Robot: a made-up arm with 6 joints.
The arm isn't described. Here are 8 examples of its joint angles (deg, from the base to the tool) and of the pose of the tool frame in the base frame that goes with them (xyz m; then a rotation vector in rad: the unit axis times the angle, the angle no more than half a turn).
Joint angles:
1: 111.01 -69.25 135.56 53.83 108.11 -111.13
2: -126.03 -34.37 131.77 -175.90 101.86 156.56
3: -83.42 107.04 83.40 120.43 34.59 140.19
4: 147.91 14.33 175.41 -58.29 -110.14 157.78
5: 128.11 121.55 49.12 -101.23 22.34 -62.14
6: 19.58 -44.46 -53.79 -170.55 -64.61 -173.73
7: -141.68 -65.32 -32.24 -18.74 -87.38 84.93
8: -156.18 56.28 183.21 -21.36 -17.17 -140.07
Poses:
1: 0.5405 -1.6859 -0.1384 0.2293 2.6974 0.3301
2: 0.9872 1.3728 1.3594 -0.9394 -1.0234 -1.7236
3: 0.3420 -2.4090 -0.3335 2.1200 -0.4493 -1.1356
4: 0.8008 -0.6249 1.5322 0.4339 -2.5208 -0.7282
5: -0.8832 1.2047 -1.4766 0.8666 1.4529 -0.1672
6: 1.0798 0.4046 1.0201 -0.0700 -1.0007 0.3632
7: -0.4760 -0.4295 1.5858 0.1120 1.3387 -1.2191
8: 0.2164 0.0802 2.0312 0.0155 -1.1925 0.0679
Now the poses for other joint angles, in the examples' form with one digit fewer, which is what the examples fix.
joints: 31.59 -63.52 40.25 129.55 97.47 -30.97
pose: -0.893 -0.433 2.142 -2.148 -1.858 0.308
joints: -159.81 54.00 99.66 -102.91 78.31 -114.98
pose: -1.688 -0.488 2.044 -0.976 -1.965 1.435
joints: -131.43 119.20 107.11 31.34 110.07 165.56
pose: -1.485 -1.779 -0.010 1.275 -1.027 0.542
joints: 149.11 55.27 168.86 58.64 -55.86 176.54
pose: -0.041 0.132 2.218 -1.662 -1.535 -0.345
